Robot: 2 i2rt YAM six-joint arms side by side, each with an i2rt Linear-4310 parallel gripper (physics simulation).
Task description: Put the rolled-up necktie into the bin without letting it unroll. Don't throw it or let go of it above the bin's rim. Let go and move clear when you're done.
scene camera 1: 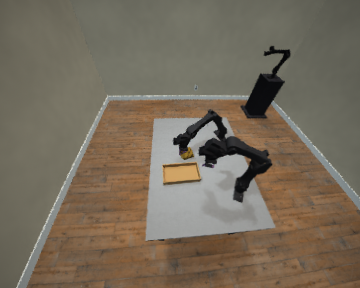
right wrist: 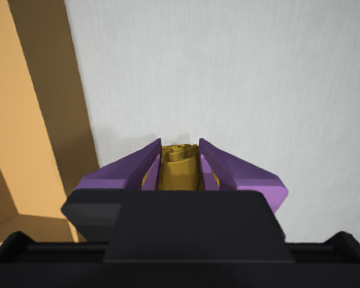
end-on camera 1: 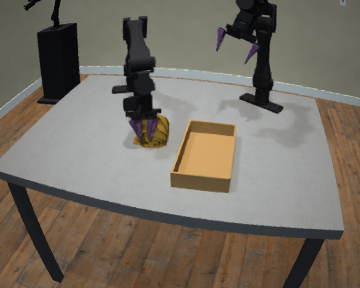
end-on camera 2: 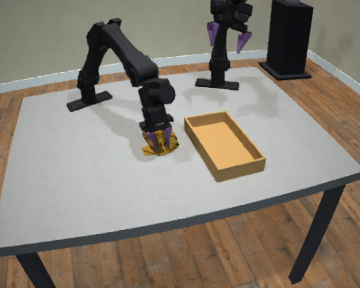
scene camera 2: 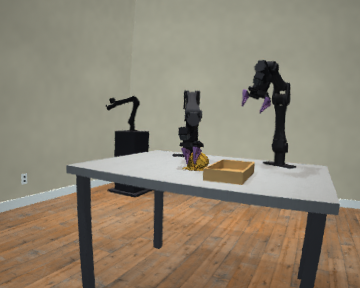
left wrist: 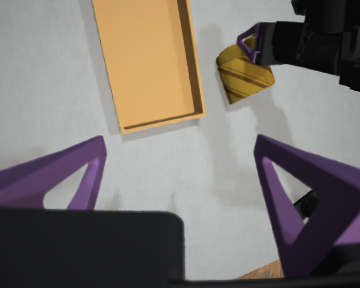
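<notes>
The rolled-up necktie is mustard yellow with brown stripes. It is at the table surface beside the bin, a shallow open tan box. My right gripper points down and is shut on the necktie, which is squeezed narrow between the purple fingers and still coiled. My left gripper is open and empty, high above the table.
The bin stands close to the necktie, on its right in the end-on views, with its wall between them. The light grey table carries both arms. A black pedestal stands on the wooden floor behind the table.
</notes>
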